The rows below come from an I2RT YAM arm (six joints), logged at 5 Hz.
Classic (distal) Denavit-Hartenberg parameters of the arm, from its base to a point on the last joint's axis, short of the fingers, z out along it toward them. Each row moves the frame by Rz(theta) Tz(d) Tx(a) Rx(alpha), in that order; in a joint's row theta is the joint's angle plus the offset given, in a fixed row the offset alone. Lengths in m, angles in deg.
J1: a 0.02  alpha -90  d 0.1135  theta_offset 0
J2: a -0.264  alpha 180  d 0  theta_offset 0
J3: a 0.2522  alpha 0  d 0  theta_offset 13.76
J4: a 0.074  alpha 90  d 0  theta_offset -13.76
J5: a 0  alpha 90  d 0  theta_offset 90
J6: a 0  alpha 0  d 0.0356  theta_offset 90
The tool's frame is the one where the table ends.
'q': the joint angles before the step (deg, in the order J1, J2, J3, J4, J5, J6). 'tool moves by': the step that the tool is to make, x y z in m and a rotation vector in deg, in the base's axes. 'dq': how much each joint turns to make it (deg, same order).
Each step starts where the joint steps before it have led.
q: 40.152 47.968 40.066 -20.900 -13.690 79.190
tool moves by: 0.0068 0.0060 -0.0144 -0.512 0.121 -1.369
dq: 0.347 2.274 -2.429 4.407 1.653 0.572
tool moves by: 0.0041 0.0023 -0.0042 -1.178 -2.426 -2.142
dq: 0.319 0.974 -0.923 2.789 3.346 -1.008
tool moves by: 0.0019 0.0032 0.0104 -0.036 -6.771 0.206
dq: 0.745 -0.116 0.560 3.901 2.445 -3.831
